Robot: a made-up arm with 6 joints.
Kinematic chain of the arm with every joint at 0, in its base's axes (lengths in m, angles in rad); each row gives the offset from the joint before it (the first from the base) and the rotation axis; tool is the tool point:
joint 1: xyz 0 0 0.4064 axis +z
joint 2: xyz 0 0 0 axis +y
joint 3: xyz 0 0 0.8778 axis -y
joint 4: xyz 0 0 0 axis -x
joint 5: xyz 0.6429 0 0 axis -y
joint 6: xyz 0 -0.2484 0 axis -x
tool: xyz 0 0 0
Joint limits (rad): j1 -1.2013..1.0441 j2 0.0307..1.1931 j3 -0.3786..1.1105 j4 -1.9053..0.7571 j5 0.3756..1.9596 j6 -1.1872..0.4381
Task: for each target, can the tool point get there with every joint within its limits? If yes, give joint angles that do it. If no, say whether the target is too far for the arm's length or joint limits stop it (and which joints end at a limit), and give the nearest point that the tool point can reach.
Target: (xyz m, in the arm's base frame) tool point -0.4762 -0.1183 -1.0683
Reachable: no: joint limits stop it (at a limit: joint 1, joint 2, joint 3) | nearest point 0.1035 -0.6014 0.0874 | short by 1.380 m
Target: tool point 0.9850 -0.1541 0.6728
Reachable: yes | joints 0.0900 0.6140 -0.2468 0.2270 1.2637 -0.8375
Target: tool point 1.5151 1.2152 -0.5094
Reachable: no: too far | nearest point 0.9981 0.8005 0.2200 | short by 0.986 m
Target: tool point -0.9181 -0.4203 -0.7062
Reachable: no: joint limits stop it (at a limit: joint 1, joint 2, joint 3) | nearest point 0.0553 -0.6934 0.0873 | short by 1.285 m
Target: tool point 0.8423 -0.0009 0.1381
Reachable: yes | joints 0.0239 1.0757 -0.0263 -1.4860 1.5282 -0.2413
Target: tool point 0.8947 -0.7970 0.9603
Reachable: yes | joints -0.5243 0.6665 0.3673 0.2273 1.7073 -0.2351
